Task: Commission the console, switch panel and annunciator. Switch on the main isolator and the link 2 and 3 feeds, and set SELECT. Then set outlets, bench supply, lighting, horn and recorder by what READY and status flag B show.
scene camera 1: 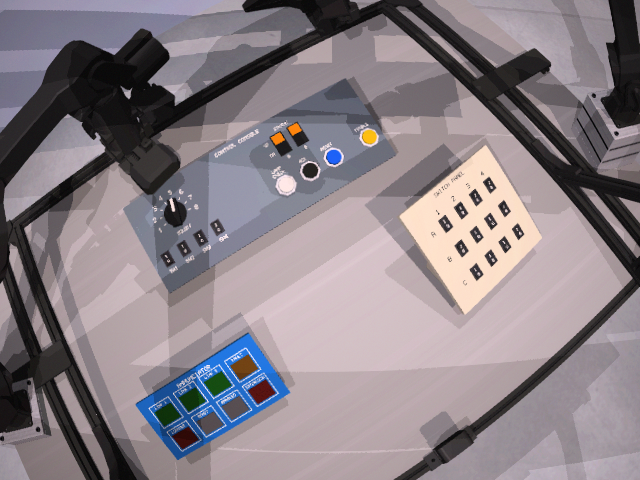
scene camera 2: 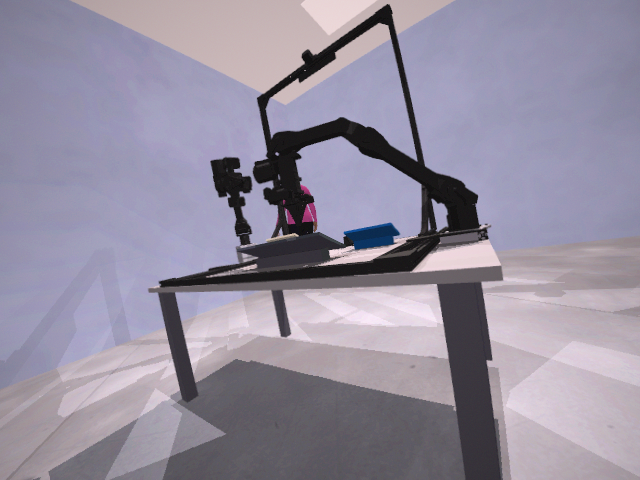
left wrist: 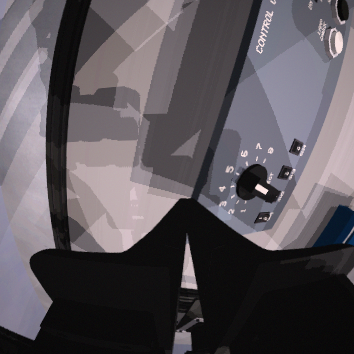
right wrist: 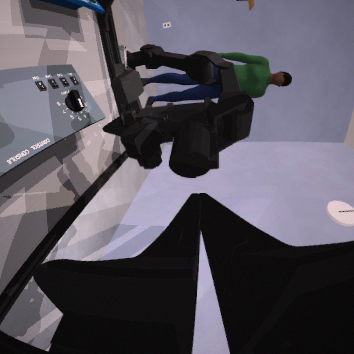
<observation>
My left gripper [scene camera 1: 144,172] is shut, with nothing in its grasp. My right gripper [scene camera 2: 244,180] is shut, holding nothing. Also in view: an SELECT knob [left wrist: 252,182].
My left gripper is seen too in scene camera 2 [scene camera 2: 299,226], in the left wrist view [left wrist: 185,204] and in the right wrist view [right wrist: 103,128]. My right gripper shows as well in the right wrist view [right wrist: 197,199].
</observation>
